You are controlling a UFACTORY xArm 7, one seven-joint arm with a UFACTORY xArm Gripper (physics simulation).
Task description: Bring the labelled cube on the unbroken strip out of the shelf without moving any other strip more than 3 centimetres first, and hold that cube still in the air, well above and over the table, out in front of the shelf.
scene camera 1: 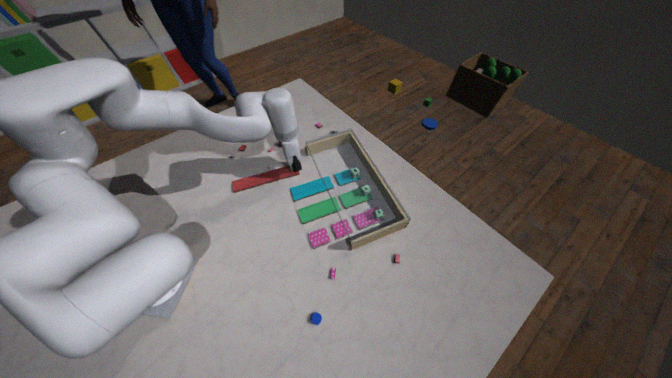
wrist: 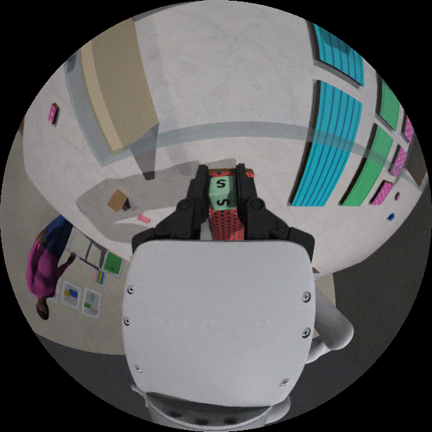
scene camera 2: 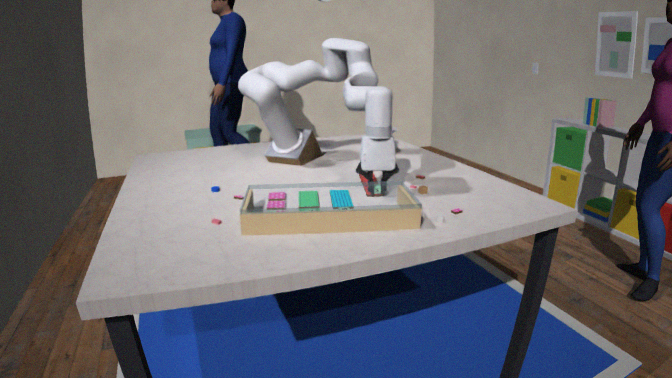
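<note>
A pale green cube marked S point(scene camera 2: 377, 189) point(wrist: 222, 192) is at the shelf-side end of the unbroken red dotted strip point(scene camera 1: 265, 179) point(wrist: 228, 222), outside the shelf. My gripper point(scene camera 1: 296, 164) point(scene camera 2: 376, 186) point(wrist: 222, 175) is shut on this cube, a finger against each side. Whether the cube rests on the strip or is slightly raised cannot be told. The shelf point(scene camera 1: 380, 176) point(scene camera 2: 330, 222) point(wrist: 122, 85) is low, with wooden walls and a clear top. A blue strip in two pieces point(scene camera 1: 312, 188) point(wrist: 332, 145), a green one in two point(scene camera 1: 319, 210) and a pink one in three point(scene camera 1: 319, 237) reach into it.
Three more pale green cubes point(scene camera 1: 355, 173) point(scene camera 1: 366, 190) point(scene camera 1: 379, 213) sit on the inner pieces inside the shelf. The shelf's side wall end stands close to the gripper. A brown block point(wrist: 118, 200), a pink piece point(wrist: 144, 218) and a blue disc point(scene camera 1: 316, 318) lie on the table.
</note>
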